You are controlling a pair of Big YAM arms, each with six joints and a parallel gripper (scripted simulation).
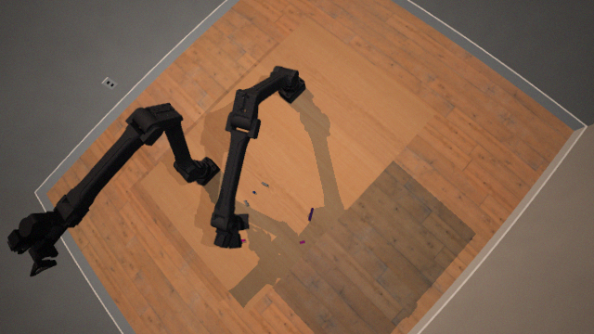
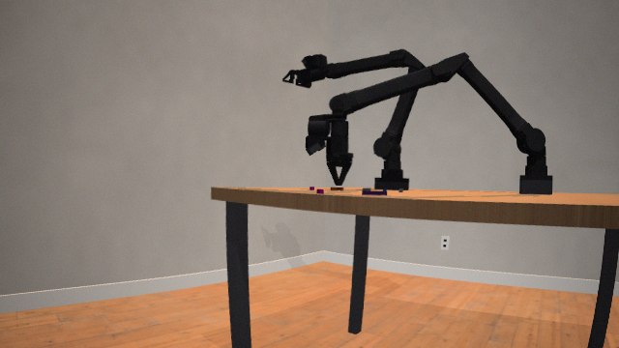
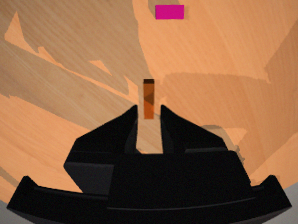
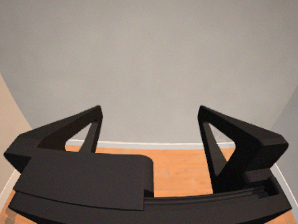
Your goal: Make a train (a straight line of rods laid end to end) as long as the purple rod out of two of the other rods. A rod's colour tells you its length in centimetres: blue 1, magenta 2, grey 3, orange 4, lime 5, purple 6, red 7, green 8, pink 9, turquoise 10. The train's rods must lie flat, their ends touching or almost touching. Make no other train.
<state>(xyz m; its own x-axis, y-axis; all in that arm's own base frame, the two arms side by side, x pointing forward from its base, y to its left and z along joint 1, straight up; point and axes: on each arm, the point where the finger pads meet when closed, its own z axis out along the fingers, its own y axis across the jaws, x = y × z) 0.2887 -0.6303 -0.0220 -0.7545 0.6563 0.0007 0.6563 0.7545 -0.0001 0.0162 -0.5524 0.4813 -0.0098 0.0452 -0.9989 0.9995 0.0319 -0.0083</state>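
My left gripper is now 20 mm above the orange rod. Round my left hand: blue rod: 130 mm to the left, 70 mm behind, 20 mm below; purple rod: 250 mm to the left, 190 mm ahead, 20 mm below; magenta rod: 60 mm to the right, 50 mm ahead, 20 mm below.
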